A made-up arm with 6 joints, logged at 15 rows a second.
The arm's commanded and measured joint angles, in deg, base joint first. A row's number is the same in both.
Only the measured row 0 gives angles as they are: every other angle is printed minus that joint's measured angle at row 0.
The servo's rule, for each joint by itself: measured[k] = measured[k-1] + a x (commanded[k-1-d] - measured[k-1]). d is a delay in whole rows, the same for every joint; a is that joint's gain. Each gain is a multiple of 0.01, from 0.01 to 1. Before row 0 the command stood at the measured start. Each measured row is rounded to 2 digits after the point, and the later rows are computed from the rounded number. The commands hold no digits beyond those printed.
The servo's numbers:
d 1
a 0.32 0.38 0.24 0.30 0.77 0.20
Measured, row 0: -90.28, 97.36, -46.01, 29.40, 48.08, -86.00
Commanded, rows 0 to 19: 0.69, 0.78, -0.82, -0.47, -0.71, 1.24; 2.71, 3.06, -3.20, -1.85, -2.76, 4.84; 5.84, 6.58, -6.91, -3.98, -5.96, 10.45; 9.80, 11.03, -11.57, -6.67, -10.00, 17.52; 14.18, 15.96, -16.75, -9.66, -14.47, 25.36; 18.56, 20.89, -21.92, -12.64, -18.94, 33.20; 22.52, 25.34, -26.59, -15.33, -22.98, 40.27; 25.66, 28.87, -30.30, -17.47, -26.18, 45.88; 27.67, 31.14, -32.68, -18.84, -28.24, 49.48; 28.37, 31.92, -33.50, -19.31, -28.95, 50.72; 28.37, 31.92, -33.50, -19.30, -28.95, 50.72; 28.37, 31.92, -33.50, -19.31, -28.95, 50.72; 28.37, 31.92, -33.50, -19.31, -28.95, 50.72; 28.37, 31.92, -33.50, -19.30, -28.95, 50.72; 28.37, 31.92, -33.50, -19.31, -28.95, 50.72; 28.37, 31.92, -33.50, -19.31, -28.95, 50.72; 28.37, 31.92, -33.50, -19.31, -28.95, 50.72; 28.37, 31.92, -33.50, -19.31, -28.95, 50.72; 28.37, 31.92, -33.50, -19.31, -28.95, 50.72; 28.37, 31.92, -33.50, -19.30, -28.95, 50.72
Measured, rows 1 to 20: 0.00, 0.00, 0.00, 0.00, 0.00, 0.00; 0.22, 0.30, -0.20, -0.14, -0.55, 0.25; 1.02, 1.35, -0.92, -0.65, -2.25, 1.17; 2.56, 3.34, -2.36, -1.65, -5.11, 3.03; 4.88, 6.26, -4.57, -3.16, -8.88, 5.93; 7.86, 9.95, -7.49, -5.11, -13.18, 9.82; 11.28, 14.11, -10.95, -7.37, -17.62, 14.50; 14.88, 18.38, -14.70, -9.76, -21.75, 19.65; 18.33, 22.37, -18.44, -12.07, -25.16, 24.90; 21.32, 25.70, -21.86, -14.10, -27.53, 29.82; 23.58, 28.06, -24.65, -15.66, -28.62, 34.00; 25.11, 29.53, -26.77, -16.75, -28.87, 37.34; 26.15, 30.44, -28.39, -17.52, -28.93, 40.02; 26.86, 31.00, -29.62, -18.06, -28.95, 42.16; 27.34, 31.35, -30.55, -18.43, -28.95, 43.87; 27.67, 31.57, -31.26, -18.69, -28.95, 45.24; 27.89, 31.70, -31.80, -18.88, -28.95, 46.34; 28.04, 31.78, -32.21, -19.01, -28.95, 47.22; 28.15, 31.83, -32.52, -19.10, -28.95, 47.92; 28.22, 31.86, -32.76, -19.16, -28.95, 48.48
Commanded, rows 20 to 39: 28.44, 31.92, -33.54, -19.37, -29.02, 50.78; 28.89, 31.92, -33.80, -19.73, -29.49, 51.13; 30.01, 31.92, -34.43, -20.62, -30.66, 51.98; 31.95, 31.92, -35.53, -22.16, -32.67, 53.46; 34.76, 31.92, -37.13, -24.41, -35.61, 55.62; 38.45, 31.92, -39.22, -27.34, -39.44, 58.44; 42.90, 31.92, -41.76, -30.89, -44.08, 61.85; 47.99, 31.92, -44.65, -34.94, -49.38, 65.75; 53.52, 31.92, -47.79, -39.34, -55.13, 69.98; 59.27, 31.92, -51.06, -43.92, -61.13, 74.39; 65.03, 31.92, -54.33, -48.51, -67.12, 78.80; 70.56, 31.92, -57.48, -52.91, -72.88, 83.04; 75.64, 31.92, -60.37, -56.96, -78.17, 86.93; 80.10, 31.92, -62.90, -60.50, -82.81, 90.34; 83.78, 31.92, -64.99, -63.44, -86.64, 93.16; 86.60, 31.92, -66.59, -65.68, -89.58, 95.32; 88.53, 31.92, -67.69, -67.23, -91.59, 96.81; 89.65, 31.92, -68.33, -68.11, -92.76, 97.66; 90.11, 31.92, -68.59, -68.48, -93.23, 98.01; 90.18, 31.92, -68.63, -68.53, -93.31, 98.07
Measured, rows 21 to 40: 28.27, 31.88, -32.94, -19.20, -28.95, 48.93; 28.32, 31.90, -33.08, -19.25, -29.00, 49.30; 28.50, 31.91, -33.25, -19.39, -29.38, 49.67; 28.98, 31.91, -33.53, -19.76, -30.37, 50.13; 29.93, 31.91, -34.01, -20.48, -32.14, 50.80; 31.48, 31.91, -34.76, -21.66, -34.81, 51.76; 33.71, 31.91, -35.83, -23.36, -38.38, 53.10; 36.65, 31.91, -37.25, -25.62, -42.77, 54.85; 40.28, 31.91, -39.03, -28.42, -47.86, 57.03; 44.52, 31.91, -41.13, -31.70, -53.46, 59.62; 49.24, 31.91, -43.51, -35.37, -59.37, 62.57; 54.29, 31.91, -46.11, -39.31, -65.34, 65.82; 59.50, 31.91, -48.84, -43.39, -71.15, 69.26; 64.66, 31.91, -51.61, -47.46, -76.56, 72.79; 69.60, 31.91, -54.32, -51.37, -81.37, 76.30; 74.14, 31.91, -56.88, -54.99, -85.43, 79.67; 78.13, 31.91, -59.21, -58.20, -88.63, 82.80; 81.46, 31.91, -61.25, -60.91, -90.91, 85.60; 84.08, 31.91, -62.95, -63.07, -92.33, 88.01; 86.01, 31.91, -64.30, -64.69, -93.02, 90.01
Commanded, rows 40 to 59: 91.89, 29.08, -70.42, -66.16, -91.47, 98.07; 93.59, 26.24, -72.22, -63.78, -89.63, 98.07; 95.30, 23.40, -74.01, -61.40, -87.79, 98.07; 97.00, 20.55, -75.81, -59.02, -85.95, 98.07; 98.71, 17.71, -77.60, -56.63, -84.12, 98.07; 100.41, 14.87, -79.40, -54.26, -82.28, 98.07; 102.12, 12.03, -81.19, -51.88, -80.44, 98.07; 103.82, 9.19, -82.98, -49.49, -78.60, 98.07; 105.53, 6.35, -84.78, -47.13, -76.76, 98.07; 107.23, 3.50, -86.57, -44.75, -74.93, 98.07; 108.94, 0.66, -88.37, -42.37, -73.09, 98.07; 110.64, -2.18, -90.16, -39.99, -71.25, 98.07; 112.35, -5.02, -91.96, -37.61, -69.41, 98.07; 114.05, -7.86, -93.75, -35.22, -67.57, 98.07; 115.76, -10.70, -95.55, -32.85, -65.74, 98.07; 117.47, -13.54, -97.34, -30.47, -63.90, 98.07; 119.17, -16.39, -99.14, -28.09, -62.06, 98.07; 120.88, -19.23, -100.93, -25.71, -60.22, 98.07; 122.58, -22.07, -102.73, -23.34, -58.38, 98.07; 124.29, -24.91, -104.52, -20.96, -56.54, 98.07
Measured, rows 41 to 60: 87.34, 31.91, -65.34, -65.84, -93.24, 91.62; 88.80, 30.83, -66.56, -65.94, -91.88, 92.91; 90.33, 29.09, -67.92, -65.29, -90.15, 93.94; 91.92, 26.93, -69.38, -64.12, -88.33, 94.77; 93.55, 24.51, -70.92, -62.59, -86.50, 95.43; 95.20, 21.93, -72.52, -60.80, -84.67, 95.96; 96.87, 19.25, -74.17, -58.84, -82.83, 96.38; 98.55, 16.51, -75.85, -56.75, -80.99, 96.72; 100.24, 13.73, -77.56, -54.57, -79.15, 96.99; 101.93, 10.93, -79.29, -52.34, -77.31, 97.21; 103.63, 8.11, -81.04, -50.06, -75.48, 97.38; 105.33, 5.28, -82.80, -47.75, -73.64, 97.52; 107.03, 2.45, -84.57, -45.42, -71.80, 97.63; 108.73, -0.39, -86.34, -43.08, -69.96, 97.72; 110.43, -3.23, -88.12, -40.72, -68.12, 97.79; 112.14, -6.07, -89.90, -38.36, -66.29, 97.85; 113.85, -8.91, -91.69, -35.99, -64.45, 97.89; 115.55, -11.75, -93.48, -33.62, -62.61, 97.93; 117.26, -14.59, -95.27, -31.25, -60.77, 97.96; 118.96, -17.43, -97.06, -28.88, -58.93, 97.98
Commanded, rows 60 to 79: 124.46, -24.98, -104.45, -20.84, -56.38, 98.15; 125.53, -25.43, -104.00, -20.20, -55.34, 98.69; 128.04, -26.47, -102.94, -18.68, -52.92, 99.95; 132.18, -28.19, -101.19, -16.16, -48.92, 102.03; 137.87, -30.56, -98.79, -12.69, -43.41, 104.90; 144.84, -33.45, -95.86, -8.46, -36.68, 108.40; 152.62, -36.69, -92.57, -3.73, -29.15, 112.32; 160.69, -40.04, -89.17, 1.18, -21.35, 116.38; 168.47, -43.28, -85.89, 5.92, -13.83, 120.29; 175.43, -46.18, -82.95, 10.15, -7.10, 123.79; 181.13, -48.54, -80.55, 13.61, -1.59, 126.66; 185.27, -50.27, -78.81, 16.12, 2.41, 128.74; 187.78, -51.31, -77.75, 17.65, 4.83, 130.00; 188.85, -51.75, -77.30, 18.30, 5.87, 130.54; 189.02, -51.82, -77.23, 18.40, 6.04, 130.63; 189.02, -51.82, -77.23, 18.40, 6.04, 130.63; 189.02, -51.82, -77.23, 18.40, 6.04, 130.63; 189.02, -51.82, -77.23, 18.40, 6.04, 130.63; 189.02, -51.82, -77.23, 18.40, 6.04, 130.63; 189.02, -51.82, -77.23, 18.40, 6.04, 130.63
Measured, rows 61 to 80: 120.67, -20.27, -98.85, -26.50, -57.09, 98.00; 121.88, -22.06, -100.19, -24.80, -56.54, 98.03; 123.05, -23.34, -101.10, -23.42, -55.62, 98.16; 124.65, -24.53, -101.54, -22.00, -53.54, 98.52; 127.06, -25.92, -101.46, -20.25, -49.98, 99.22; 130.52, -27.68, -100.82, -17.98, -44.92, 100.36; 135.10, -29.87, -99.63, -15.12, -38.58, 101.97; 140.71, -32.46, -97.94, -11.70, -31.32, 104.04; 147.10, -35.34, -95.84, -7.84, -23.64, 106.51; 153.94, -38.36, -93.45, -3.71, -16.09, 109.27; 160.82, -41.33, -90.93, 0.45, -9.17, 112.17; 167.32, -44.07, -88.44, 4.40, -3.33, 115.07; 173.06, -46.43, -86.13, 7.92, 1.09, 117.80; 177.77, -48.28, -84.12, 10.84, 3.97, 120.24; 181.32, -49.60, -82.48, 13.08, 5.43, 122.30; 183.78, -50.44, -81.22, 14.68, 5.90, 123.97; 185.46, -50.96, -80.26, 15.80, 6.01, 125.30; 186.60, -51.29, -79.53, 16.58, 6.03, 126.37; 187.37, -51.49, -78.98, 17.13, 6.04, 127.22; 187.90, -51.62, -78.56, 17.51, 6.04, 127.90
